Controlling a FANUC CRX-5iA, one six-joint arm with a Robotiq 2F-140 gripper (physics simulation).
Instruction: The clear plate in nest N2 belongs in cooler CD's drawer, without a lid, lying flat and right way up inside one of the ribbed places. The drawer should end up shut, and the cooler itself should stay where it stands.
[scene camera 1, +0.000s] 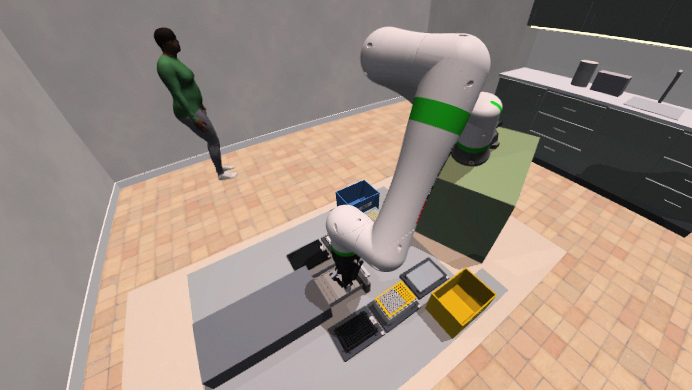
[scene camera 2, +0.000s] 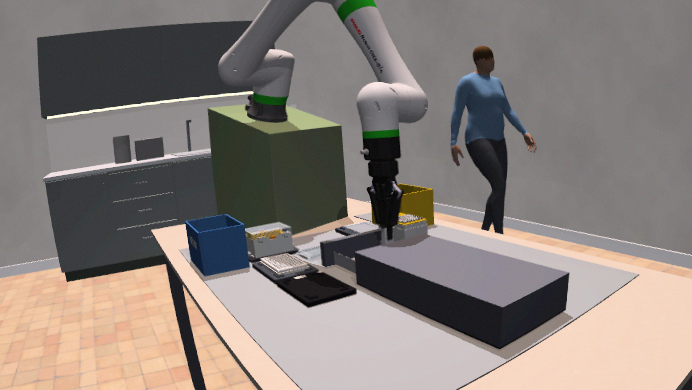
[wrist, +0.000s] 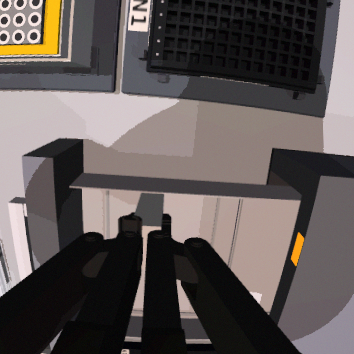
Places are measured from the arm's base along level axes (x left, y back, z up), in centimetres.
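Where they show: gripper, fingertip midpoint: (scene camera 1: 347, 290) (wrist: 152, 202); arm's base, link origin: (scene camera 1: 469, 152) (scene camera 2: 267, 116).
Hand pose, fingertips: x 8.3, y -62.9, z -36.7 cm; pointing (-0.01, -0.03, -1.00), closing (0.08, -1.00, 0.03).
Note:
Each offset is from my fingertips to the top centre of the thing.
The cooler (scene camera 1: 260, 325) (scene camera 2: 460, 270) (wrist: 325, 270) is a long grey box. Its drawer (scene camera 1: 327, 291) (scene camera 2: 350, 246) (wrist: 255, 240) stands pulled out, and the ribbed places that show in the wrist view hold no plate. My gripper (scene camera 1: 348, 287) (scene camera 2: 390, 237) (wrist: 152, 202) is shut and empty, pointing down over the drawer near its side wall on the N1 side. Its height over the drawer floor is hard to tell. No N2 label can be read. A pale, clear-looking flat plate {dy +30.4, dx +9.9, dz -0.8 cm} (scene camera 1: 425, 276) sits in a nest beside the yellow-topped rack; whether that nest is N2 cannot be told.
Nest N1 holds a black plate {dy -4.5, dx +13.9, dz -0.2 cm} (scene camera 1: 355, 331) (wrist: 240, 40). Next to it stands a yellow-topped rack {dy +12.5, dx +13.2, dz +4.9 cm} (scene camera 1: 395, 300) (scene camera 2: 410, 220). A yellow bin {dy +31.3, dx +25.9, dz +9.2 cm} (scene camera 1: 462, 300) and a blue bin {dy +27.9, dx -38.9, dz +9.2 cm} (scene camera 1: 357, 195) (scene camera 2: 217, 245) stand farther out. Opposite lie a black nest {dy -6.6, dx -24.0, dz -1.2 cm} (scene camera 2: 317, 289) and a white ribbed plate {dy +10.9, dx -24.9, dz -0.2 cm} (scene camera 2: 284, 264).

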